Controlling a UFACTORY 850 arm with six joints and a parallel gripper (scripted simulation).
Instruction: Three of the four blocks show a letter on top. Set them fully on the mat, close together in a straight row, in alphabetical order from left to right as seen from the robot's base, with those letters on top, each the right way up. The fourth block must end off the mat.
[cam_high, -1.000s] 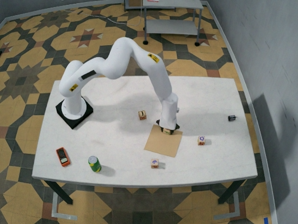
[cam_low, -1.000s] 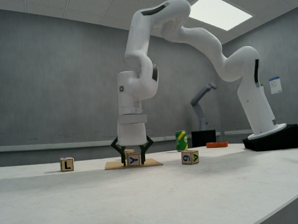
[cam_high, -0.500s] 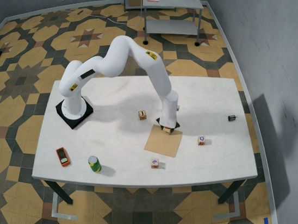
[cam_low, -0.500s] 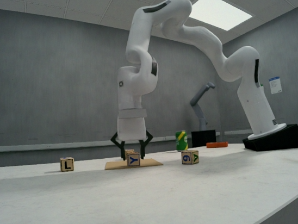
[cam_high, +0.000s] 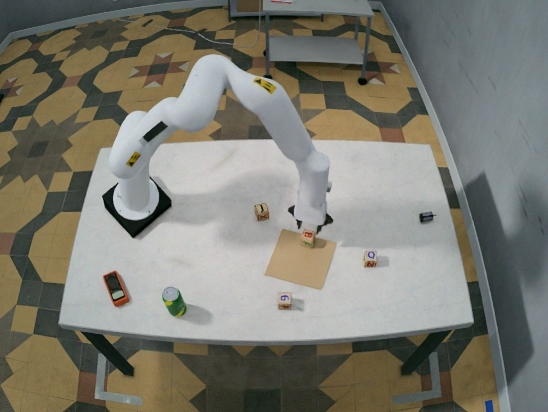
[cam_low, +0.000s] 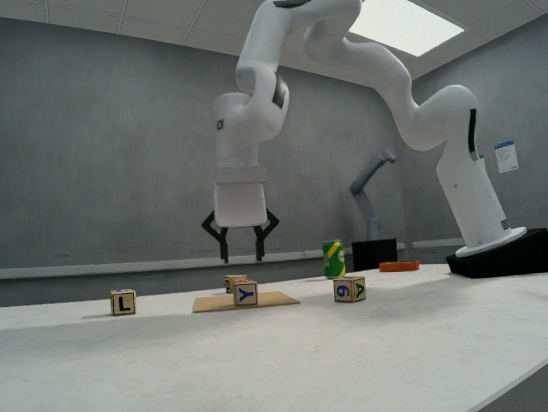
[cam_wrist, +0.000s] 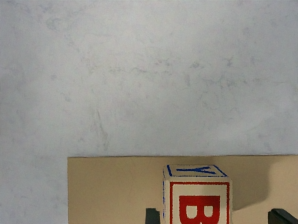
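Right now my hand is 15 cm past the J block, 14 cm to the right of it and 8 cm above it. The rest, counted from my hand: tan mat 10 cm below, 6 cm to the right, 3 cm behind; small black object 50 cm ahead, 9 cm below, 4 cm to the left; Q block 21 cm ahead, 11 cm to the right, 8 cm below.
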